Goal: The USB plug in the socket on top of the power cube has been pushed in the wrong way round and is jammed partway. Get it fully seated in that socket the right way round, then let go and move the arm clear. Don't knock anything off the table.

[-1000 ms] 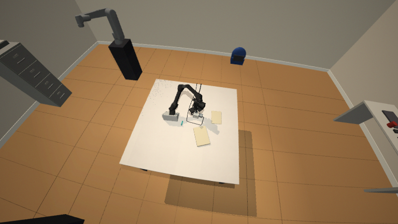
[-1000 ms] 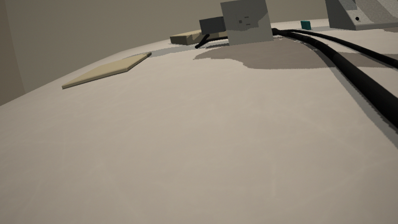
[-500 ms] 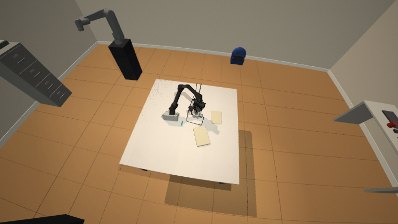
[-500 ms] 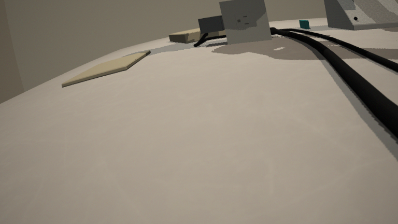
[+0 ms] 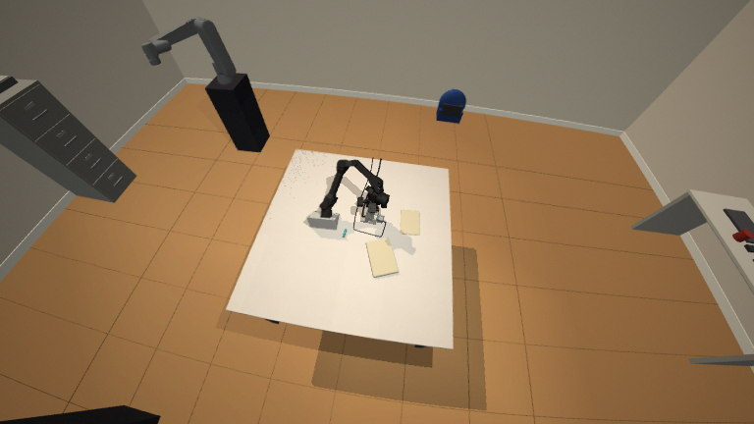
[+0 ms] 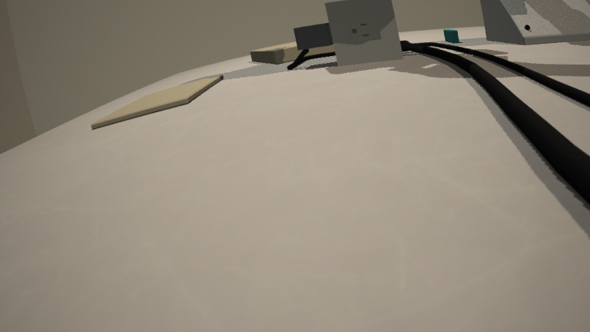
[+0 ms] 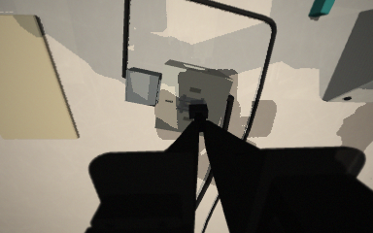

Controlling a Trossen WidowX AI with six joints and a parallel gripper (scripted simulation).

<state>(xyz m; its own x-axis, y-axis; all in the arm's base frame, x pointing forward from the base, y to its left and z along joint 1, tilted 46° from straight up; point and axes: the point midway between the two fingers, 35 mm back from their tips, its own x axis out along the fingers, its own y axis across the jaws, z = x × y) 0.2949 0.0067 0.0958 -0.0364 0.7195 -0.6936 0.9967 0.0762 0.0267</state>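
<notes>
My gripper tip is 10 mm above the black USB plug. From my gripper tip the other things lie so: small teal block 160 mm behind, 130 mm to the right, 120 mm below.
</notes>
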